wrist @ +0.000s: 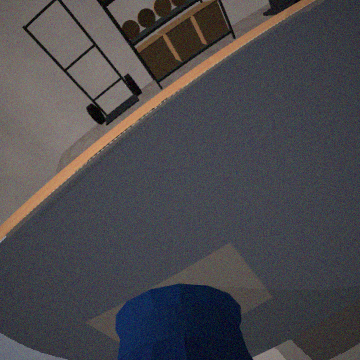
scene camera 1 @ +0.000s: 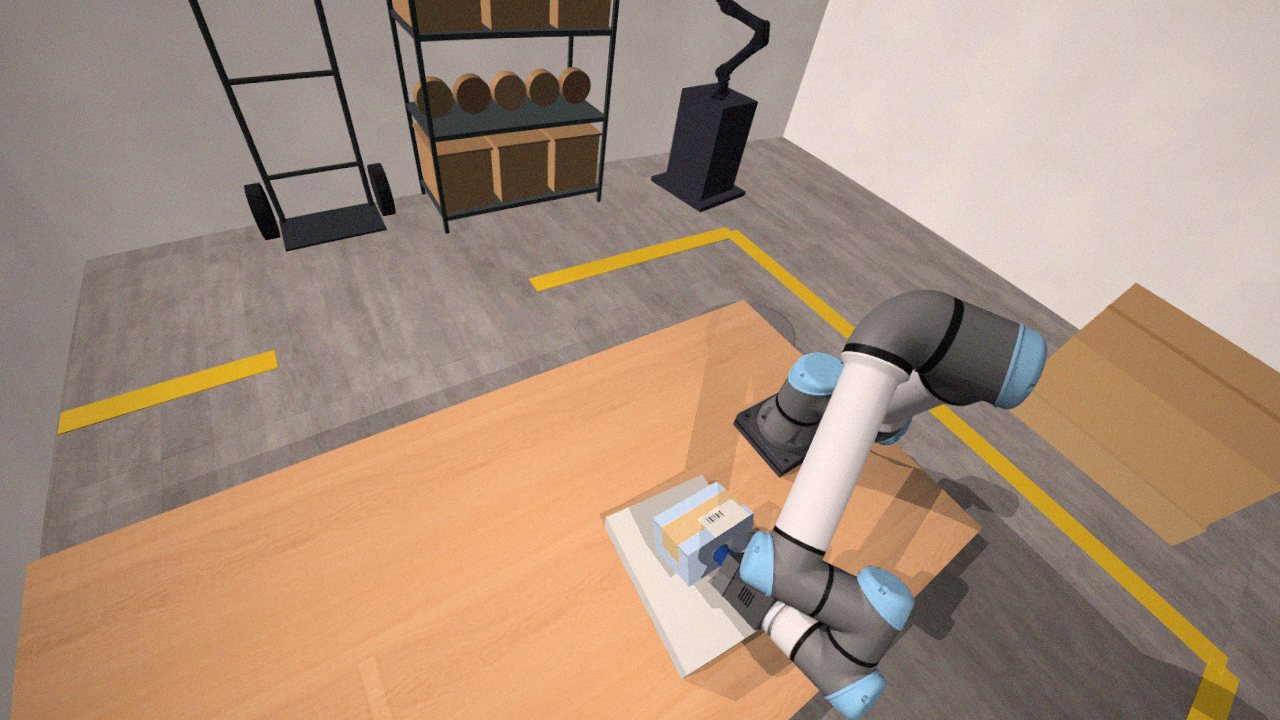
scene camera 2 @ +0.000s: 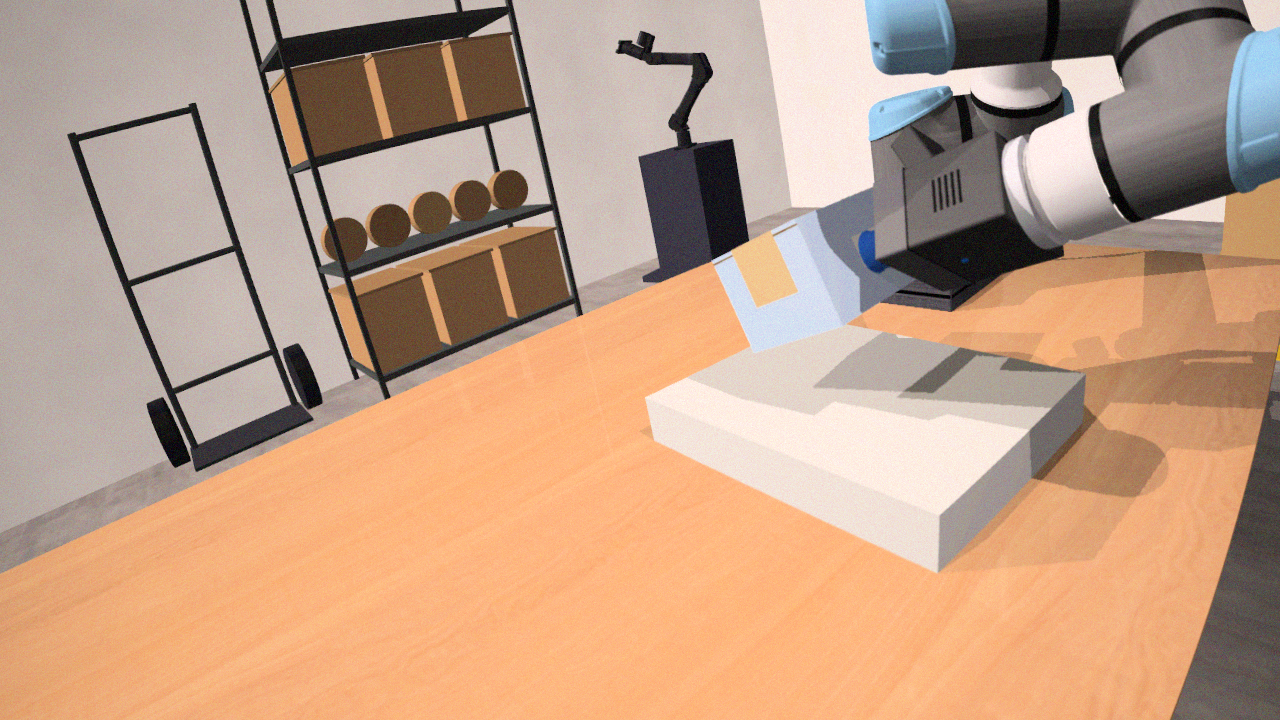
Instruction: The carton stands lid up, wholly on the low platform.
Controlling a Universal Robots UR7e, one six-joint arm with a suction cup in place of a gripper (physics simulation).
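Places are measured from the arm's base along level axes (x back, y right, z up), in millimetres.
Pixels of known places: end effector, tool point: (wrist: 175, 289) (scene camera 1: 715, 547) (scene camera 2: 861, 256); arm's base, origin of the base link: (scene camera 1: 786, 425).
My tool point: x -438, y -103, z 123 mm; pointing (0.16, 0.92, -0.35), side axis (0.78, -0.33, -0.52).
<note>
Ahead of a thing's pixels: the offset from my tool point to its middle. Level surfaces: height alone.
The light blue carton {dx +9, dy +36, dz -9 mm} (scene camera 1: 702, 561) (scene camera 2: 827, 268) (wrist: 200, 175) hangs from my gripper (scene camera 1: 720, 555) (scene camera 2: 870, 251) (wrist: 180, 320), whose blue suction cup is against a side face. The carton's taped, labelled top faces upward in scene camera 1, but scene camera 2 shows the carton tilted, with a low corner near the back of the platform. The low platform {dx +7, dy +17, dz -145 mm} (scene camera 1: 689, 635) (scene camera 2: 895, 438) is a pale slab on the table; the carton shows over its rear part. Whether the low corner touches the platform is too unclear to tell. In the wrist view the carton's side fills most of the picture.
The arm's base (scene camera 1: 776, 434) stands behind the platform on the wooden table {dz -169 mm} (scene camera 1: 358, 555) (scene camera 2: 447, 573). On the floor beyond are a hand truck (scene camera 1: 332, 227) (scene camera 2: 250, 437), a shelf rack (scene camera 1: 537, 116) and a dark pedestal (scene camera 1: 707, 143) (scene camera 2: 689, 205). A large cardboard box (scene camera 1: 1154, 420) is at the right.
</note>
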